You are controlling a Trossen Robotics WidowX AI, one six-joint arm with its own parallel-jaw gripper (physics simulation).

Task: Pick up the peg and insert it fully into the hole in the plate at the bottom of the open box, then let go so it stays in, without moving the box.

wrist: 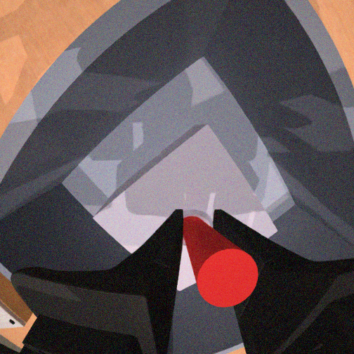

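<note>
The red peg stands between the two black fingers, with its bright round end toward the camera and its far end pointing down at the plate. My gripper is shut on the peg, low inside the open box. The peg leans relative to the fingers. The pale pinkish plate lies at the bottom of the grey box. A grey arc of the hole's rim shows right behind the peg's far end. The rest of the hole is hidden by the peg and fingers, so I cannot tell how deep the peg sits.
The box's dark sloping walls surround the gripper on the left, top and right. An orange wood-patterned table shows outside the rim. A brown curved edge and part of a white object with a black mark show at the lower left.
</note>
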